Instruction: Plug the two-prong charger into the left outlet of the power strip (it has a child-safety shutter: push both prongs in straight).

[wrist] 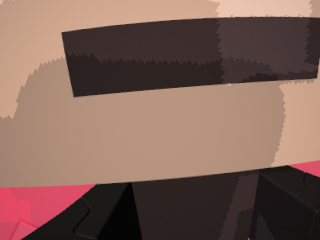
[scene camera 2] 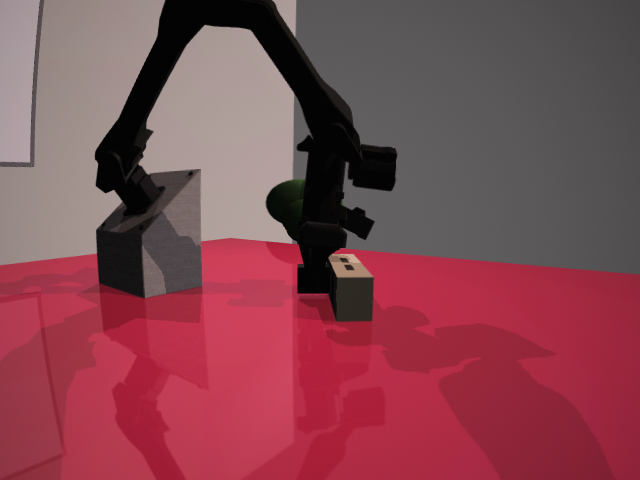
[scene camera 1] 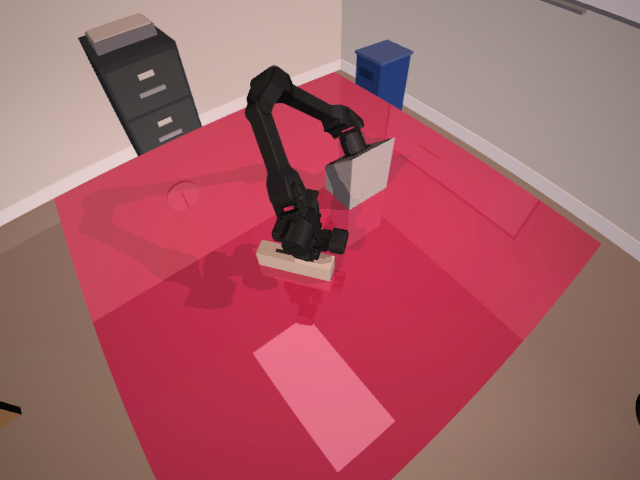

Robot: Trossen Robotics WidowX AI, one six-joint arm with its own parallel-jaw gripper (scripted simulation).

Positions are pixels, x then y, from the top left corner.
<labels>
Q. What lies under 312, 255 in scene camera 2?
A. My gripper.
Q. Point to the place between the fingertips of my gripper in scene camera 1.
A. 312, 251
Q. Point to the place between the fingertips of my gripper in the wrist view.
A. At 183, 162
</labels>
